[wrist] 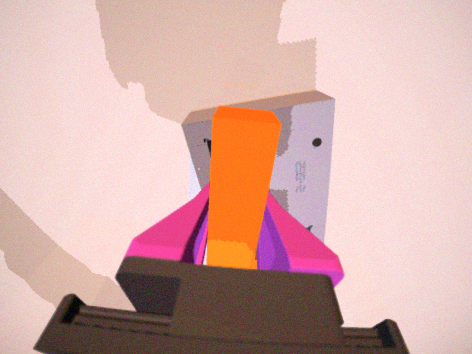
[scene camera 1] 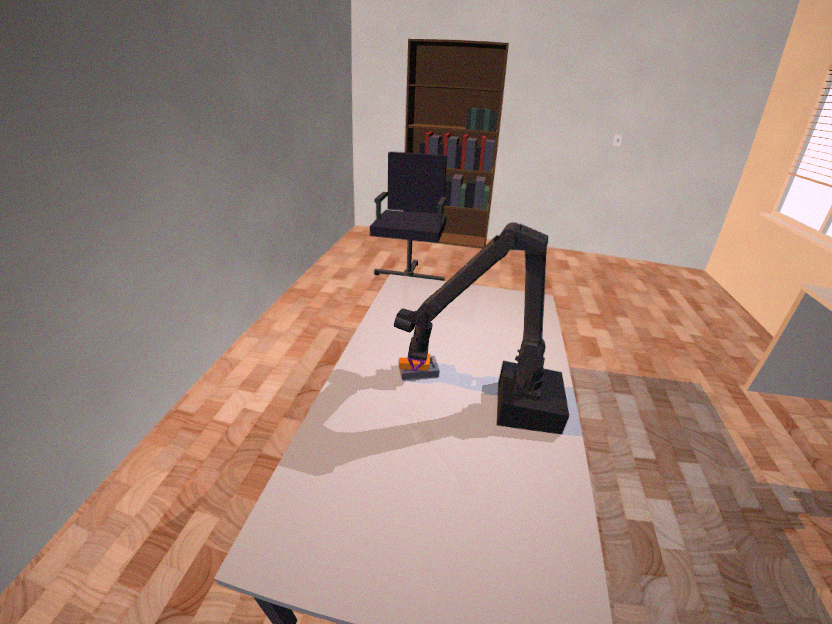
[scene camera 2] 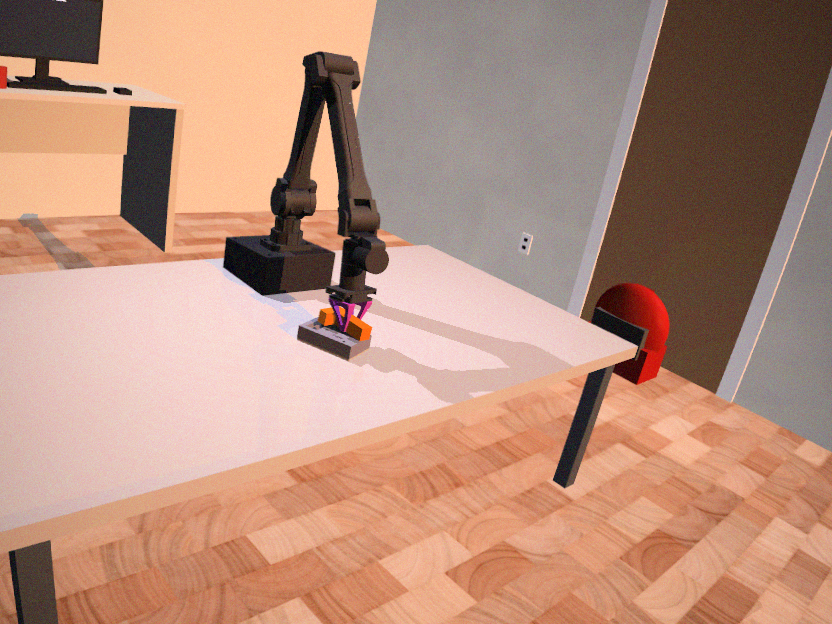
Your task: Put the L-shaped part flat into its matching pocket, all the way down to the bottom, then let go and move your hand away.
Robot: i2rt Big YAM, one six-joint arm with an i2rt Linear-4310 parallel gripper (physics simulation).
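Places are measured from the arm's base along level axes (x ahead, y left, z up), in centimetres.
Pixels of known places: gripper, between the fingertips: (wrist: 236, 188) (scene camera 1: 414, 367) (scene camera 2: 347, 330); arm's base, origin of its link: (scene camera 1: 527, 385) (scene camera 2: 285, 247).
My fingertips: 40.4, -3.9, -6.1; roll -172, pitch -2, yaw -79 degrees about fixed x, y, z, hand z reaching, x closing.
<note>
For each thing: its top centre in the pictures, then the offset to it from my fingertips, as dx, dy, dz. Level surfaces: height alone.
- orange L-shaped part, centre of its top: (wrist: 263, 229) (scene camera 2: 345, 316) (scene camera 1: 414, 357) +0.4, -1.4, +3.8
- grey block, centre of its top: (wrist: 267, 206) (scene camera 2: 335, 330) (scene camera 1: 418, 364) -0.9, -2.7, -0.1
- pale table, height of its surface: dz -3.7
The orange L-shaped part (scene camera 1: 405, 364) (scene camera 2: 359, 327) (wrist: 244, 175) is held roughly level over the grey block (scene camera 1: 420, 375) (scene camera 2: 327, 339) (wrist: 312, 117), with its top well above the block's top face. My gripper (scene camera 1: 416, 368) (scene camera 2: 346, 327) (wrist: 236, 188), with pink and purple fingers, is shut on the part. The long arm points toward the block's far edge in the wrist view and hides most of the pocket. Small dark bits of pocket edge show left of the part and at the lower right. The fingertips and any gap under the part are hidden in the wrist view.
The block lies on the pale table (scene camera 1: 430, 523) (scene camera 2: 168, 403), in front of the arm's black base (scene camera 1: 532, 403) (scene camera 2: 278, 265). An office chair (scene camera 1: 408, 221) stands beyond the table's far end. A desk (scene camera 2: 151, 100) stands behind at the left in scene camera 2.
</note>
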